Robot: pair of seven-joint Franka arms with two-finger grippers.
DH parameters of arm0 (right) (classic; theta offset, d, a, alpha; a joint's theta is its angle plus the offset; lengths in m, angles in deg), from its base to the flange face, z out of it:
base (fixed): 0 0 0 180
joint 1: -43.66 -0.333 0 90
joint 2: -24.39 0 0 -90
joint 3: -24.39 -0.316 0.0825 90
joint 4: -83.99 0 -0.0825 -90
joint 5: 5.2 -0.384 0 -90
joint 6: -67.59 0 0.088 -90
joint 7: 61.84 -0.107 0 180
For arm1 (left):
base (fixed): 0 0 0 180
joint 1: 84.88 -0.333 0 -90
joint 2: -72.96 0 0 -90
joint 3: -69.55 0.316 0.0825 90
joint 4: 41.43 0 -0.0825 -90
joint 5: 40.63 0.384 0 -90
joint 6: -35.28 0 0.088 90
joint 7: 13.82 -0.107 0 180
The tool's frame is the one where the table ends.
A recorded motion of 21 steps. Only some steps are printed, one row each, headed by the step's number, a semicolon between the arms.
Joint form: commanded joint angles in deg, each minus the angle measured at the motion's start. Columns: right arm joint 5, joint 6, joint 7, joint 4, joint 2, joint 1, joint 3; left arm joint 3, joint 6, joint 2, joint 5, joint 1, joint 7, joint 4.
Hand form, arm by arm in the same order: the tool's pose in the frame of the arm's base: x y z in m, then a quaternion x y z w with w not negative. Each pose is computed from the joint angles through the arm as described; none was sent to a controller.
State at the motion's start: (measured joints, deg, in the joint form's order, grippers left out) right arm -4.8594 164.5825 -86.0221 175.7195 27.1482 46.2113 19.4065; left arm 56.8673 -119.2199 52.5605 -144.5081 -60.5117 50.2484 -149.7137
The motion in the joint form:
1: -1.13 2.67 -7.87 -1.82 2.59 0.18 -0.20; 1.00 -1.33 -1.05 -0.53 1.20 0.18 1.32
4: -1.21 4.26 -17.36 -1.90 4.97 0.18 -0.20; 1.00 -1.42 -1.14 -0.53 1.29 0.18 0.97
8: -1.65 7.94 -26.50 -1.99 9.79 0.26 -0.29; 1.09 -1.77 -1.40 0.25 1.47 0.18 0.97
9: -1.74 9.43 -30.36 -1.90 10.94 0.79 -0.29; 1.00 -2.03 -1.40 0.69 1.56 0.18 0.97
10: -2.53 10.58 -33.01 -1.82 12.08 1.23 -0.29; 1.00 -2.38 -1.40 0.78 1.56 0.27 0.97
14: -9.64 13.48 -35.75 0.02 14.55 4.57 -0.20; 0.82 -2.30 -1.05 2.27 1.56 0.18 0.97
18: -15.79 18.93 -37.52 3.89 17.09 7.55 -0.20; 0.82 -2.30 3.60 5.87 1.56 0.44 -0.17
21: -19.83 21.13 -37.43 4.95 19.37 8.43 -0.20; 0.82 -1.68 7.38 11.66 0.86 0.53 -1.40
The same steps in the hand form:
1: 0.5969 0.0244 0.5872 -0.96572 0.25645 -0.03361 0.02199; 0.5387 -0.3539 0.3348 0.40899 0.74709 -0.31276 0.42044
4: 0.6099 0.0241 0.5655 -0.94118 0.33608 -0.02507 0.02473; 0.5368 -0.3537 0.3310 0.40947 0.74903 -0.31220 0.41691
8: 0.6342 0.0240 0.5202 -0.91066 0.41194 -0.01161 0.02936; 0.5368 -0.3539 0.3284 0.41522 0.74937 -0.30708 0.41441
9: 0.6405 0.0180 0.5091 -0.89381 0.44712 -0.01196 0.03213; 0.5360 -0.3549 0.3286 0.41900 0.74864 -0.30448 0.41384
10: 0.6459 0.0139 0.4976 -0.88014 0.47309 -0.00718 0.03854; 0.5363 -0.3541 0.3286 0.41836 0.75013 -0.30188 0.41371
14: 0.6533 -0.0169 0.4598 -0.83865 0.53709 0.03236 0.08458; 0.5359 -0.3560 0.3333 0.43141 0.74343 -0.29782 0.41532
18: 0.6552 -0.0468 0.4085 -0.79289 0.59391 0.06126 0.12186; 0.5314 -0.3532 0.3776 0.46015 0.71888 -0.28153 0.43843
21: 0.6577 -0.0550 0.3780 -0.77098 0.61492 0.08283 0.14355; 0.5294 -0.3448 0.4121 0.50090 0.69153 -0.25597 0.45316

